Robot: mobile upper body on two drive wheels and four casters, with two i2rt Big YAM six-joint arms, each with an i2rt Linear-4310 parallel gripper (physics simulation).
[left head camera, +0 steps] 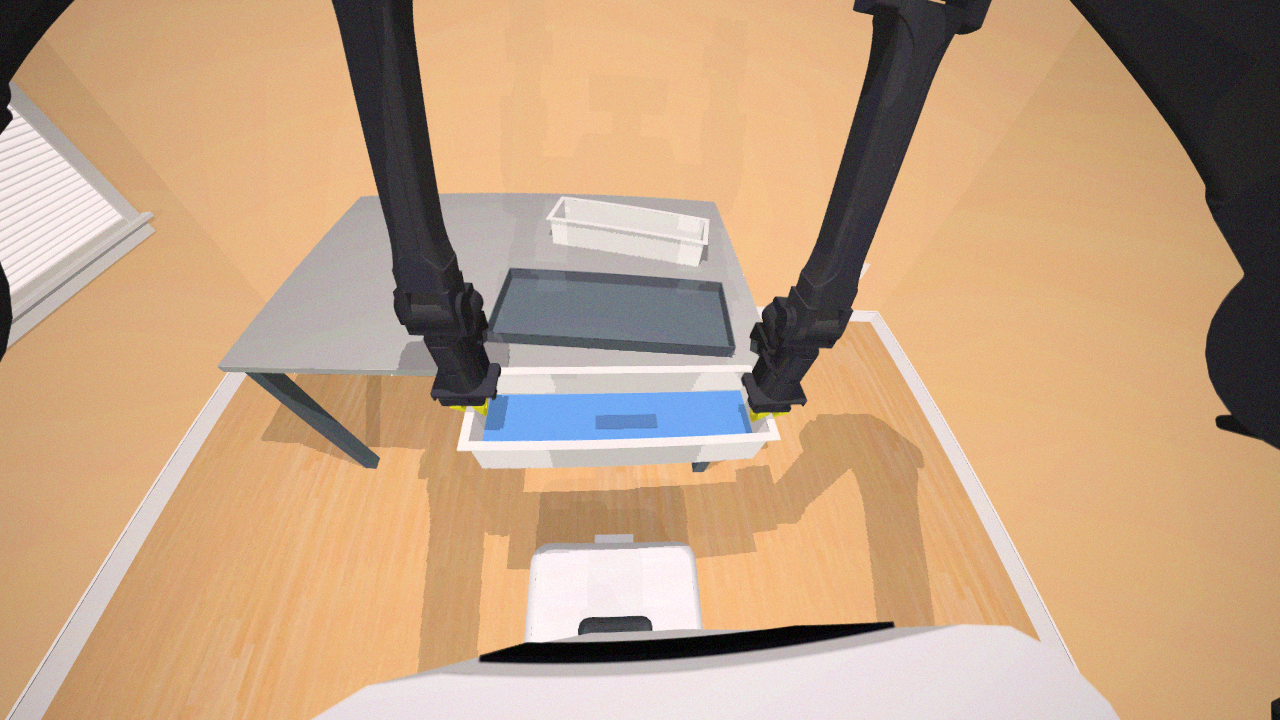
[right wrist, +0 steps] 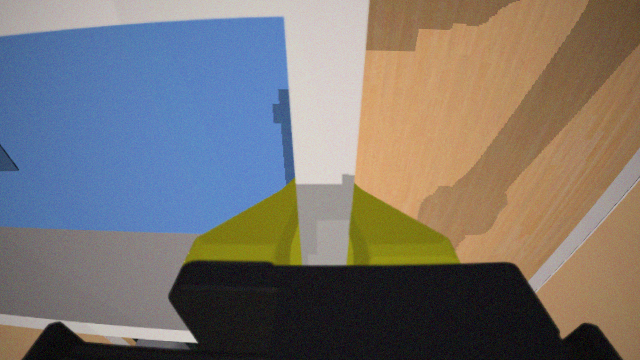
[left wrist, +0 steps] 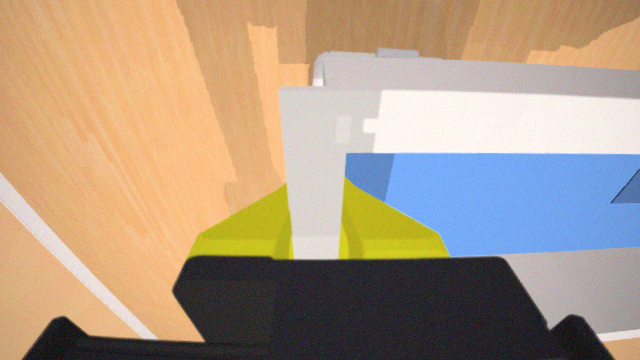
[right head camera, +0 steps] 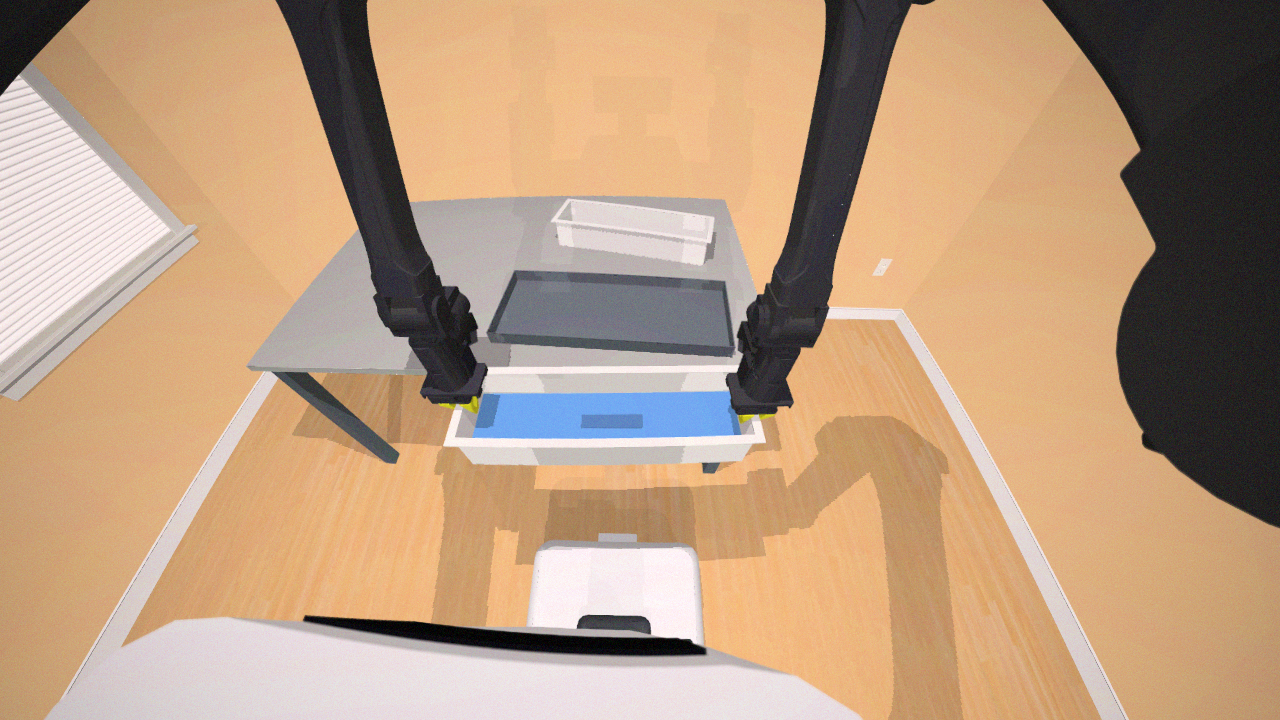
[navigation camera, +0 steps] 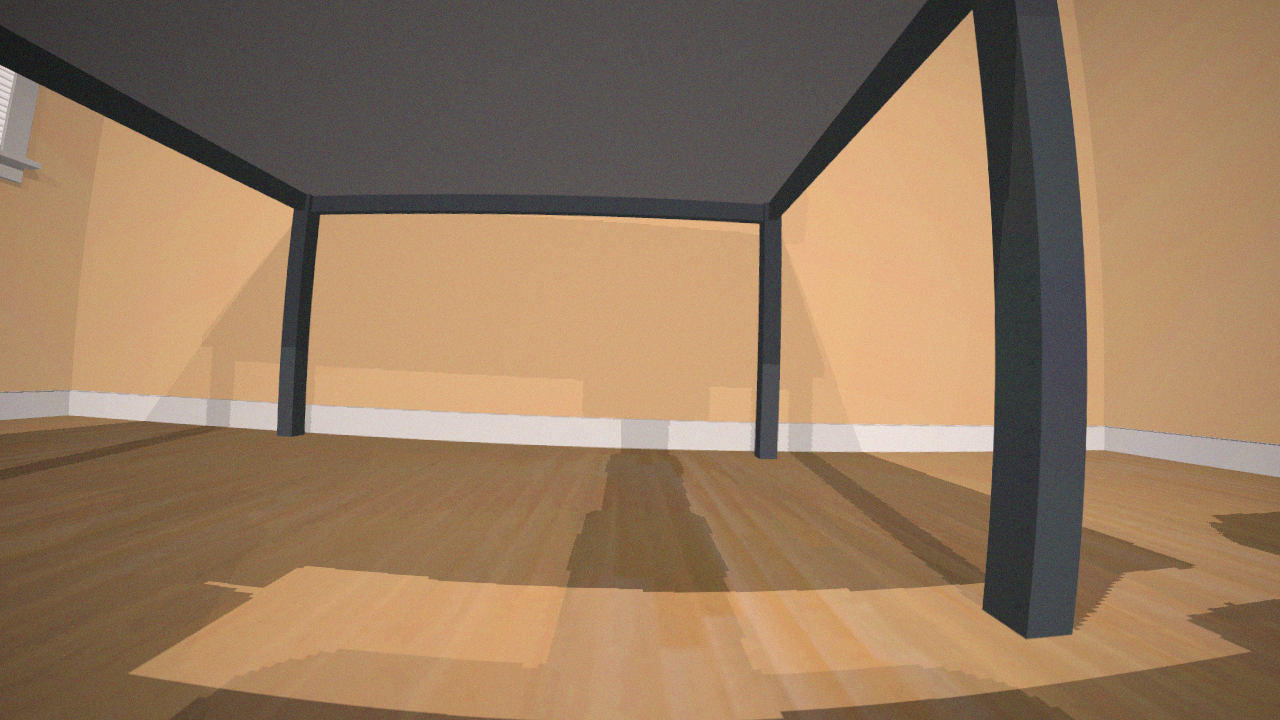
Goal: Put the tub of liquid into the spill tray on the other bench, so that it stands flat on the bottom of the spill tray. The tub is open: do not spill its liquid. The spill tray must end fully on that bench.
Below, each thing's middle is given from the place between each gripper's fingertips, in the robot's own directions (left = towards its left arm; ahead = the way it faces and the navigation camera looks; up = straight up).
Right now the blue liquid (left head camera: 634,420) is 240 mm to the left of my right hand and 30 mm below it. The rest, counted from my right hand: white bin (left head camera: 677,238): 760 mm ahead, 220 mm to the left, 90 mm below.
My left hand is 260 mm to the left of the blue liquid, 30 mm above it and 10 mm past it. Round my left hand: white bin 760 mm ahead, 290 mm to the right, 90 mm below.
